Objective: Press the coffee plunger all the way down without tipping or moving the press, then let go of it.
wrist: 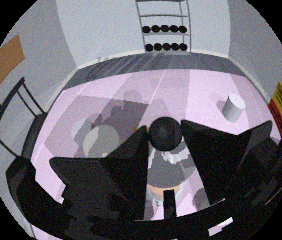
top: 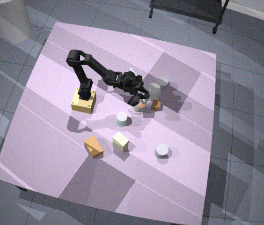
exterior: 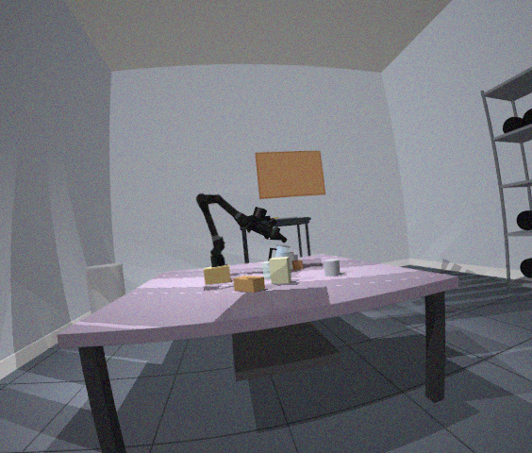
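Right now my gripper tip is 80 mm above the glass coffee press, 40 mm past it and 10 mm to the left of it. Also, from my gripper tip: pale cylinder 140 mm below, 130 mm to the right, 120 mm behind; orange block 340 mm to the right, 230 mm behind, 160 mm below; orange cube 160 mm below, 60 mm ahead, 40 mm to the left.
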